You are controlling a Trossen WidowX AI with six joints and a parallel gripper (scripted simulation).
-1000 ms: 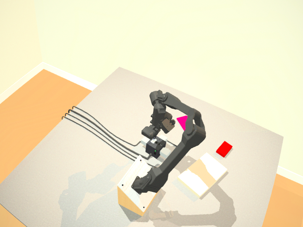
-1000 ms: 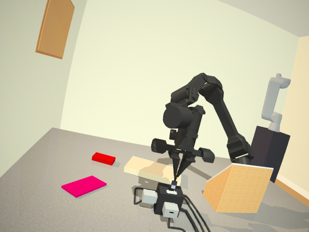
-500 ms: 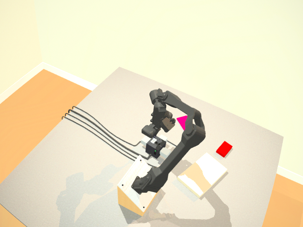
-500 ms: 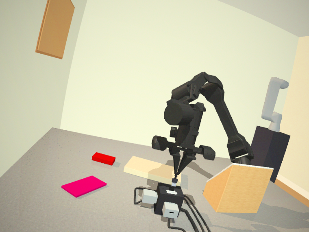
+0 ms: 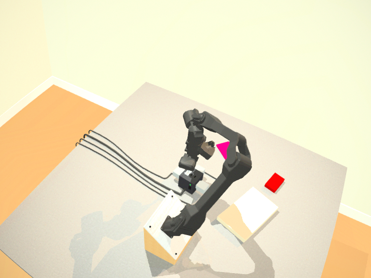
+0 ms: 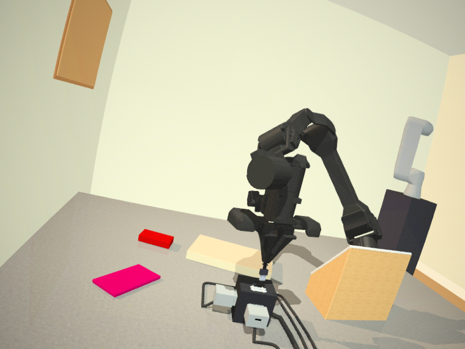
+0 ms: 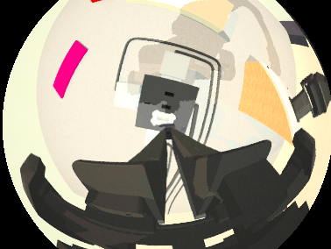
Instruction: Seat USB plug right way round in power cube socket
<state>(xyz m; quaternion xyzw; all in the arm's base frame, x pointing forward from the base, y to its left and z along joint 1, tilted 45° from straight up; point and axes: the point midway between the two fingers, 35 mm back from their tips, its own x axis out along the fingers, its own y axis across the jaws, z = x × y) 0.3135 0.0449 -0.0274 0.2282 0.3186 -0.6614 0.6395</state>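
My gripper tip is 2 cm above the white USB plug. Also, from my gripper tip: cream slab 30 cm to the right, 12 cm below, 4 cm behind; red block 37 cm to the right, 18 cm ahead, 12 cm below; pink card 26 cm ahead, 13 cm below, 11 cm to the right.
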